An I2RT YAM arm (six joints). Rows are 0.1 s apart.
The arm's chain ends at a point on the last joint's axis. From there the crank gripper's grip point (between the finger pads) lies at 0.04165 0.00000 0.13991 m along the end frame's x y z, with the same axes.
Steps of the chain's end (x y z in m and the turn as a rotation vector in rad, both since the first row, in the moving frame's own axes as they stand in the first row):
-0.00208, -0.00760, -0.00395, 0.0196, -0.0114, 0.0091
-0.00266, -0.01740, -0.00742, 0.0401, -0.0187, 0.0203
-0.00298, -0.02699, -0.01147, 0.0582, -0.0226, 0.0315
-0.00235, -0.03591, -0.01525, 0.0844, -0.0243, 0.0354
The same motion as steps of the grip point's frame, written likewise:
-0.00367, -0.00997, -0.00351, 0.0196, -0.0114, 0.0091
-0.00523, -0.02221, -0.00676, 0.0401, -0.0187, 0.0203
-0.00604, -0.03389, -0.01076, 0.0582, -0.0226, 0.0315
-0.00557, -0.04633, -0.01472, 0.0844, -0.0243, 0.0354

